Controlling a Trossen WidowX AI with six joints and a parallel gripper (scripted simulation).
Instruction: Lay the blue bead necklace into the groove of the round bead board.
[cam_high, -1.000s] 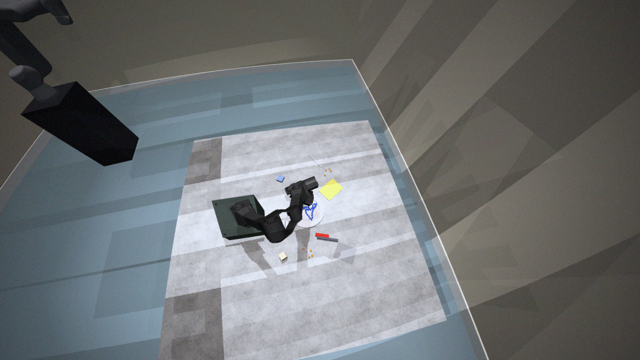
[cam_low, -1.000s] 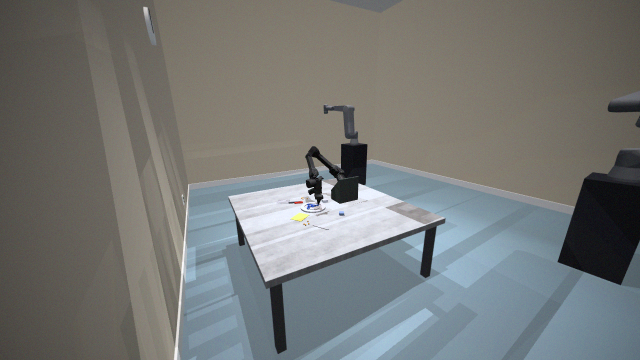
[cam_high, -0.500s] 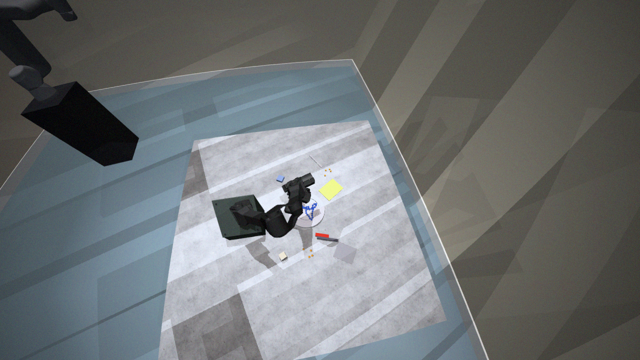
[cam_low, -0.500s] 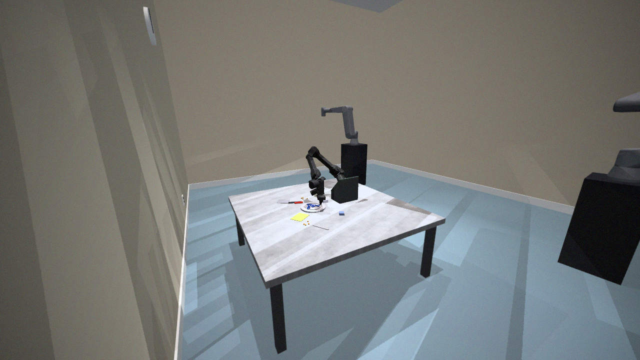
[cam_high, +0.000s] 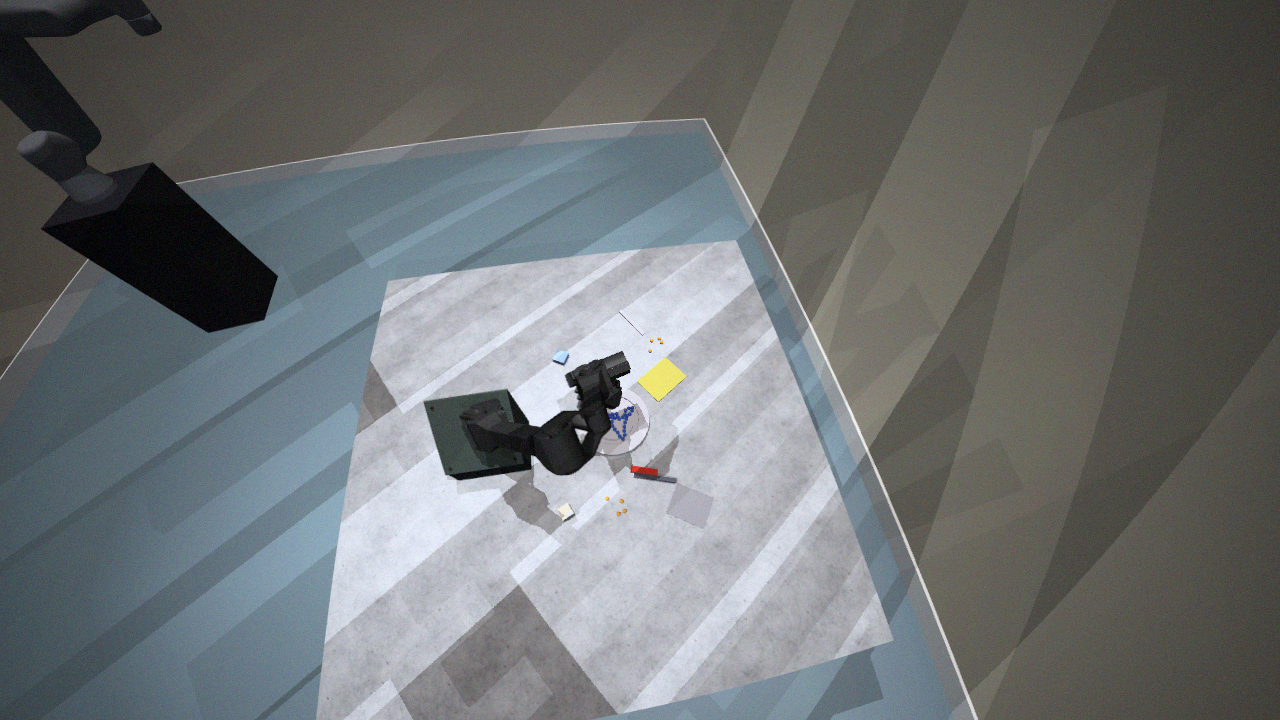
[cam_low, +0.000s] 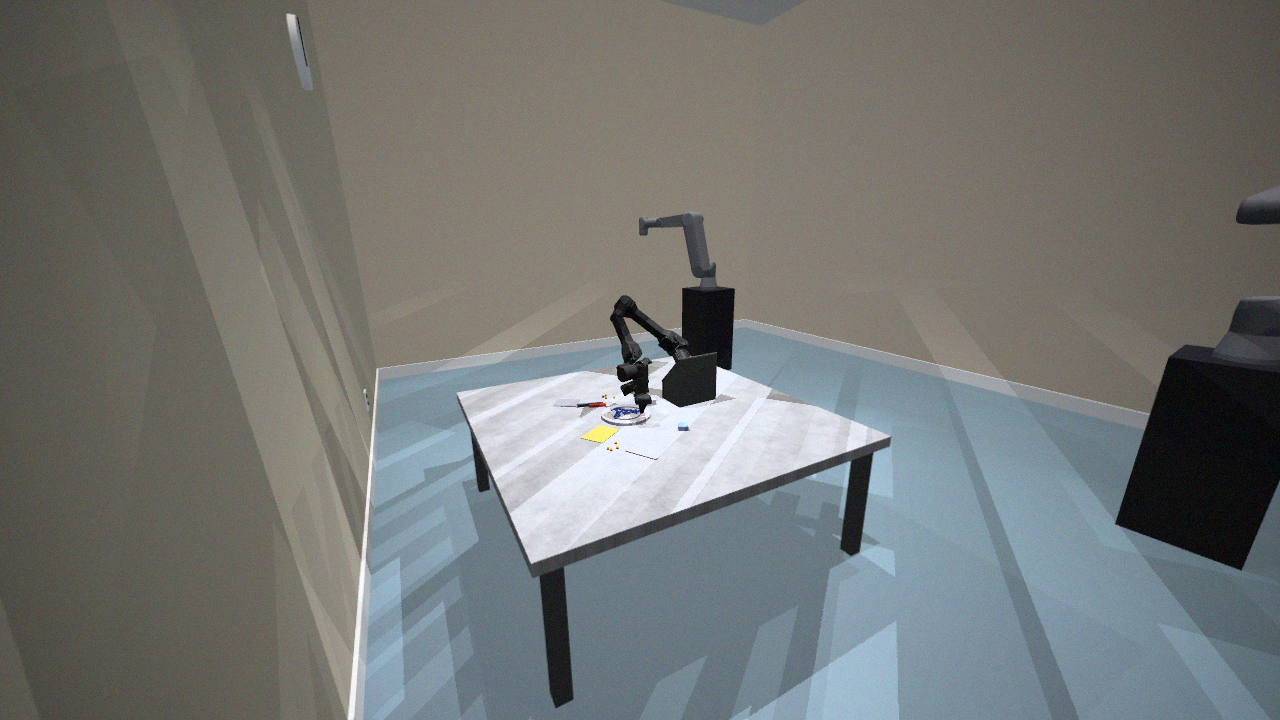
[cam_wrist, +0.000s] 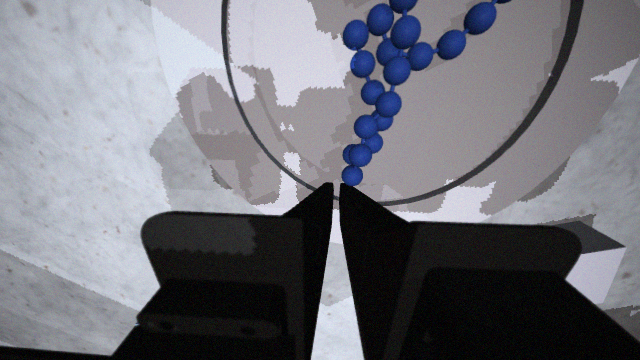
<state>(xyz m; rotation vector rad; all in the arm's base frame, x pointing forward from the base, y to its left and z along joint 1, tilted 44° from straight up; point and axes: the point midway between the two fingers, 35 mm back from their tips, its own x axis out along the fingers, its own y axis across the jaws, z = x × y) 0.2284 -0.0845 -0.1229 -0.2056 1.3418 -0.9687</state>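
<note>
The round white bead board lies 50 mm to the right of my gripper tip, 40 mm ahead of it and 10 mm below it. Also, from my gripper tip: blue block (190 mm to the left, 60 mm behind, 10 mm below); then yellow sheet (210 mm ahead, 40 mm to the left, 10 mm below); then grey tool (220 mm to the right, 100 mm ahead, 10 mm below).
</note>
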